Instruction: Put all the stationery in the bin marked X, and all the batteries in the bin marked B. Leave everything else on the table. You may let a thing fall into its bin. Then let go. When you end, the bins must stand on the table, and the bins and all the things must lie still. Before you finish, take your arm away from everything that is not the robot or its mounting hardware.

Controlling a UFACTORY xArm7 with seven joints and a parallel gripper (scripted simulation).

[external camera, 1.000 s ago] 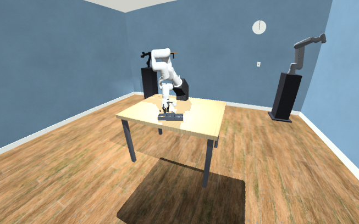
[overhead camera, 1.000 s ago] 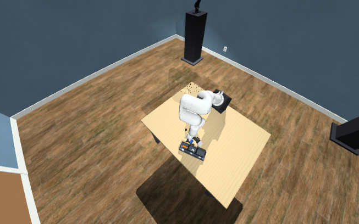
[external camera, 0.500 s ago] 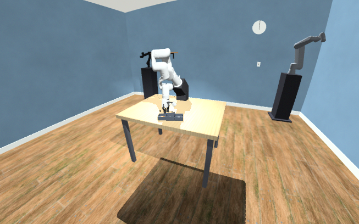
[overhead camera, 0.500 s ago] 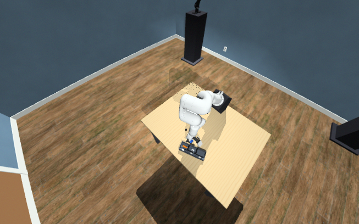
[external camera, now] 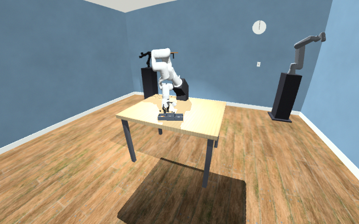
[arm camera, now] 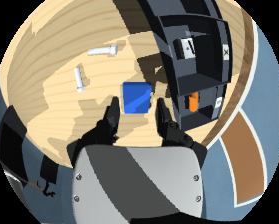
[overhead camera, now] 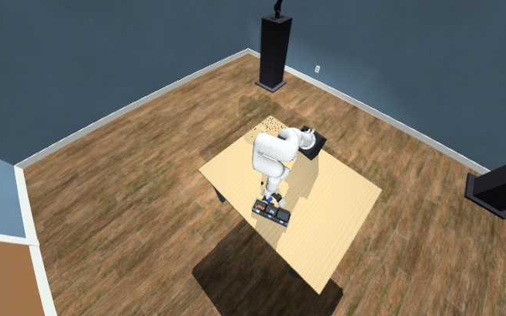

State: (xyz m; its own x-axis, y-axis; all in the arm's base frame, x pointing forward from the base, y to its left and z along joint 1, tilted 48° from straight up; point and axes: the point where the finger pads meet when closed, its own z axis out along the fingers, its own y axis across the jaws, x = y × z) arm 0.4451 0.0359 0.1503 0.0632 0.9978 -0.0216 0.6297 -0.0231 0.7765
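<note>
Now: hand 30 mm above the blue block. The rest, counted from my hand: dark double bin: 70 mm ahead, 80 mm to the left, 20 mm below; pencil sharpener: 60 mm ahead, 80 mm to the left, 20 mm below; orange battery: 90 mm ahead, 20 mm below.
</note>
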